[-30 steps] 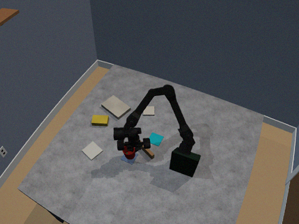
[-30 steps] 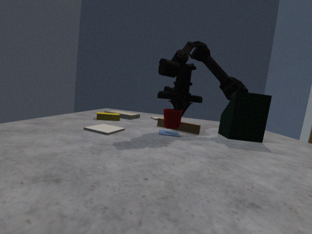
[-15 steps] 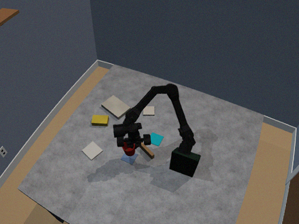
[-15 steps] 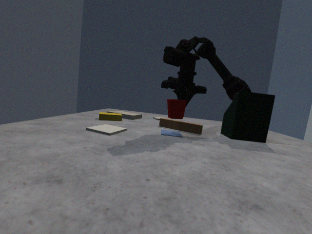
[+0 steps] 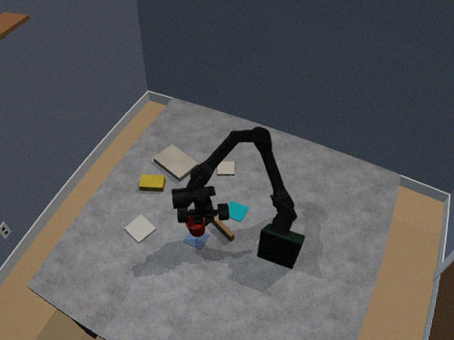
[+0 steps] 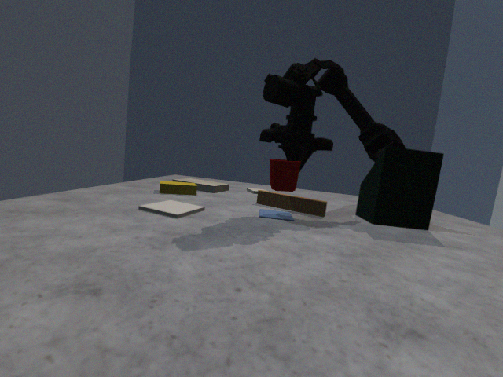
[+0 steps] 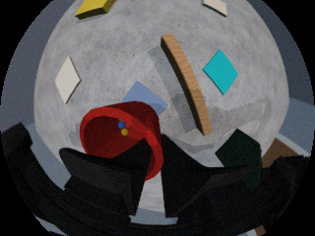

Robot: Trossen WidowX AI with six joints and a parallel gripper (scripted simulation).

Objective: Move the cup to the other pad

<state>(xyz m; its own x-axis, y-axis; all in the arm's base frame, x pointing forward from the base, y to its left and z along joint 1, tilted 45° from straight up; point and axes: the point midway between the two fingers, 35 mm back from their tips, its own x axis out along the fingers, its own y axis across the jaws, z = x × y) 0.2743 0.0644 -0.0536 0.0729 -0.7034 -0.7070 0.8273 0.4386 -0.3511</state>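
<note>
The cyan pad is 4 cm behind my gripper tip, 18 cm to the right of it and 11 cm below it. Also, from my gripper tip: yellow block (35 cm ahead, 12 cm to the right, 9 cm below); then wooden bar (1 cm behind, 8 cm to the right, 9 cm below); then cup (3 cm ahead, 2 cm to the left).
</note>
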